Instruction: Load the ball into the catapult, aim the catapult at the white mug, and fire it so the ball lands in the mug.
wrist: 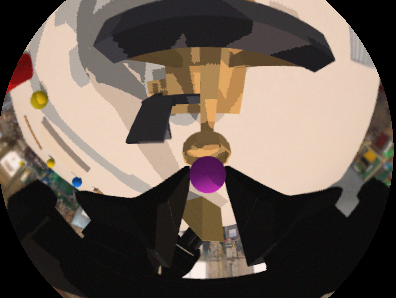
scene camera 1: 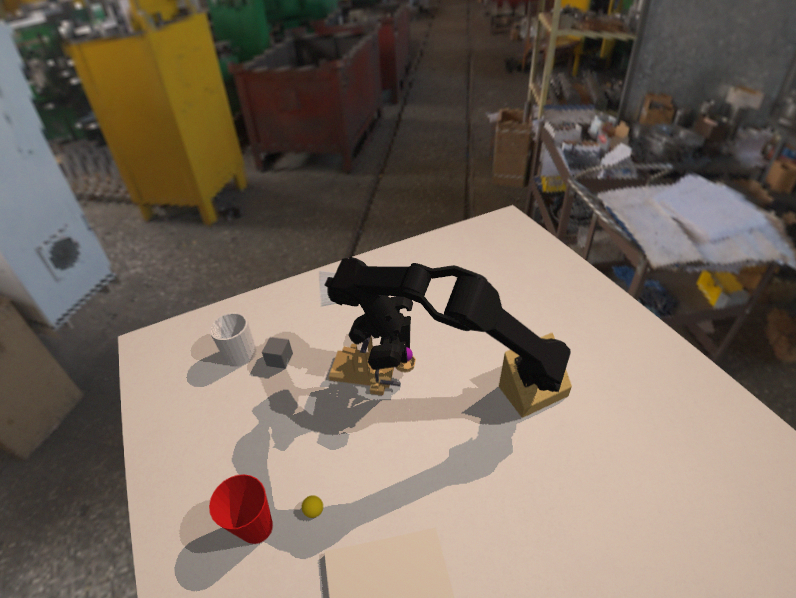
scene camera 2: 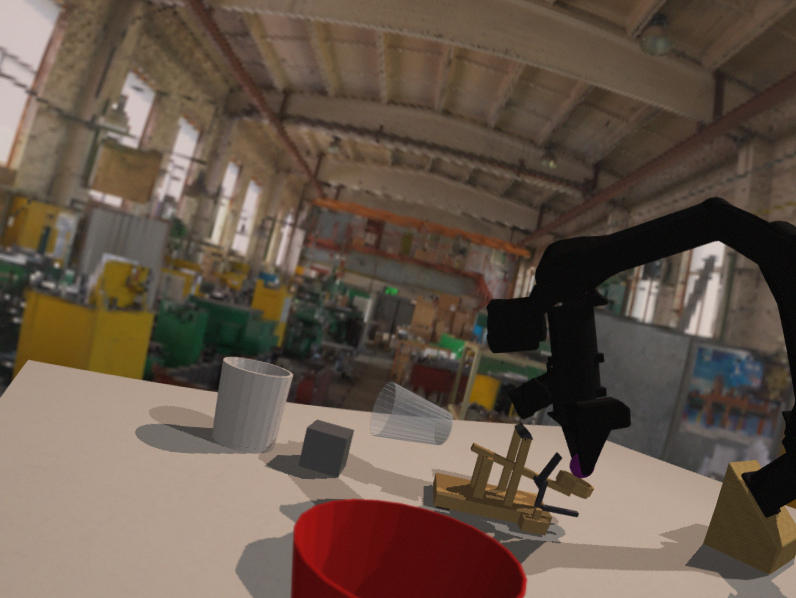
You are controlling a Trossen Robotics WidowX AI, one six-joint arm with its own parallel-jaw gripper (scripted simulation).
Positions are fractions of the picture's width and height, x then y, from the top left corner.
Scene:
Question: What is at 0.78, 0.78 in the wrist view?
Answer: My gripper.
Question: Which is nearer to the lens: the clear cup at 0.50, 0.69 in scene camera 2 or the dark grey cube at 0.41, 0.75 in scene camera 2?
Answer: The dark grey cube.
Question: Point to a dark grey cube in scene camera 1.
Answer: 0.35, 0.59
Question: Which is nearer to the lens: the white mug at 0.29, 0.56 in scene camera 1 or the red cup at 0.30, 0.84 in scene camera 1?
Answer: The red cup.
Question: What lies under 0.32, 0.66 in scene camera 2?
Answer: A white mug.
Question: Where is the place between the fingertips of my gripper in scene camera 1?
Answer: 0.51, 0.60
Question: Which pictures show my gripper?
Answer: The wrist view, scene camera 1 and scene camera 2: all of them.

